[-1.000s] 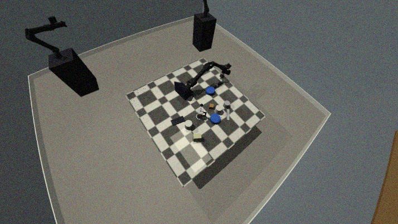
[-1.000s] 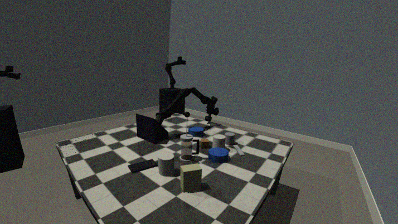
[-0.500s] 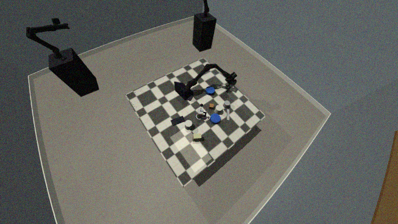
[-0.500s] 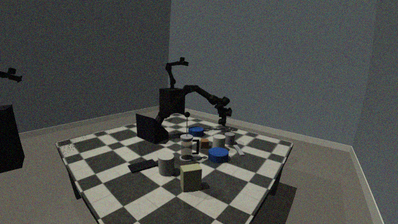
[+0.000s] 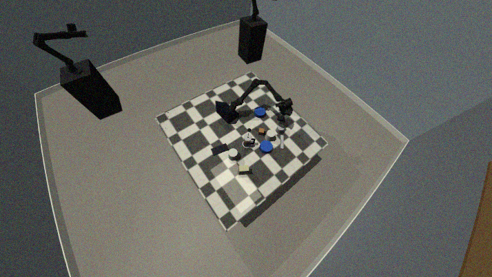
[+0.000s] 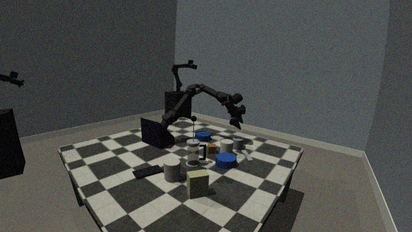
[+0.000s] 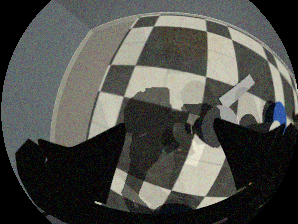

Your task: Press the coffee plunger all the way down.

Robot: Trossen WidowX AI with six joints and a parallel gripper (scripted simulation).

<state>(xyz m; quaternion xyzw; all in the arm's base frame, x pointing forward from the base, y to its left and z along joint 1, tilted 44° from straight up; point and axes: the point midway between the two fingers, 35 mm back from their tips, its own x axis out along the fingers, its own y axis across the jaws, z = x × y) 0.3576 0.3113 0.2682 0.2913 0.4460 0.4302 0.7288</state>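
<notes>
My gripper tip is now 440 mm to the left of the glass coffee press and 10 mm above it. Round my gripper tip: black flat slab: 700 mm to the right, 140 mm below, 90 mm behind; then orange cube: 260 mm to the right, 120 mm below, 50 mm behind; then pale yellow box: 620 mm to the right, 200 mm ahead, 90 mm below.
</notes>
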